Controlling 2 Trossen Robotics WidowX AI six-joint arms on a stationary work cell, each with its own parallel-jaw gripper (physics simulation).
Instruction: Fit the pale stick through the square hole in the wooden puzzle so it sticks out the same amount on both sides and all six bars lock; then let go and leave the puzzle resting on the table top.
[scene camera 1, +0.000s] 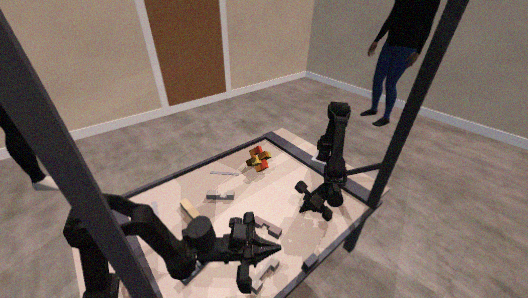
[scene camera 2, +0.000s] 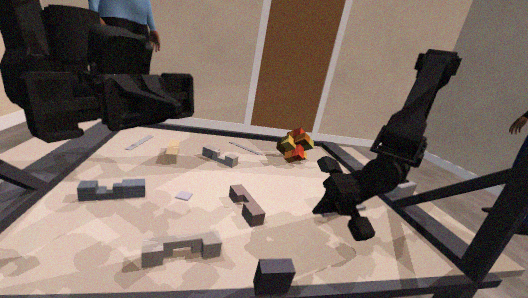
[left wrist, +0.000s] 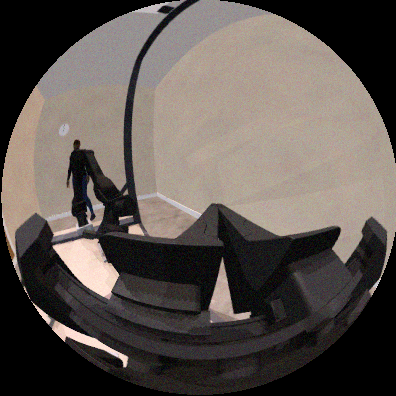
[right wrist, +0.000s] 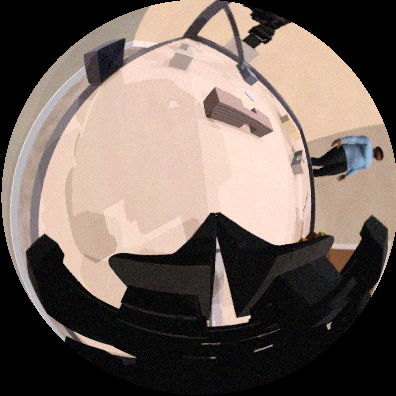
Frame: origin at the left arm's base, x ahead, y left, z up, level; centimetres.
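Seen in the pictures: left gripper, fingertip midpoint: (scene camera 1: 281, 247) (scene camera 2: 178, 109) (left wrist: 215, 208); right gripper, fingertip midpoint: (scene camera 1: 299, 211) (scene camera 2: 313, 212) (left wrist: 108, 262) (right wrist: 214, 216); left arm's base, origin of the base link: (right wrist: 247, 43); right arm's base, origin of the base link: (scene camera 1: 323, 157) (left wrist: 82, 223).
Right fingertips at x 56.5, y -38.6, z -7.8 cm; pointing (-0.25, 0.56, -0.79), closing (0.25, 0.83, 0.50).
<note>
Offsets run from my right fingertips to a thing's top centre. "pt": to the spot under its first point.
The puzzle (scene camera 1: 261, 165) (scene camera 2: 297, 153), a cross-shaped cluster of red and yellow-olive bars, rests near the far edge of the table top. Whether its square hole is open is too small to tell. The pale stick {dx -14.2, dy +44.1, dz +1.0 cm} (scene camera 1: 189, 208) (scene camera 2: 171, 152), a plain light-wood bar, lies on the table apart from it, to its left in both scene views. My left gripper (scene camera 1: 279, 247) (left wrist: 215, 208) is shut and empty, raised above the near part of the table. My right gripper (scene camera 1: 302, 212) (scene camera 2: 315, 212) (right wrist: 214, 216) is shut and empty, low over the table, pointing down.
Notched loose bars lie about: a brown one {dx -11.4, dy +10.9, dz +1.0 cm} (scene camera 1: 268, 227) (scene camera 2: 247, 205) (right wrist: 235, 112), a blue-grey one {pt dx -31.1, dy +25.8, dz +0.4 cm} (scene camera 2: 131, 188), a grey one {pt dx -25.2, dy +2.7, dz +0.4 cm} (scene camera 2: 212, 246) and a smaller grey one {dx -2.0, dy +36.1, dz +1.0 cm} (scene camera 1: 220, 196). A thin grey strip {dx +11.1, dy -2.4, dz -1.1 cm} (right wrist: 217, 300) lies under my right fingers. A dark block {dx -21.2, dy -7.7, dz +3.7 cm} (scene camera 2: 275, 276) (right wrist: 105, 61) stands at the table's edge.
</note>
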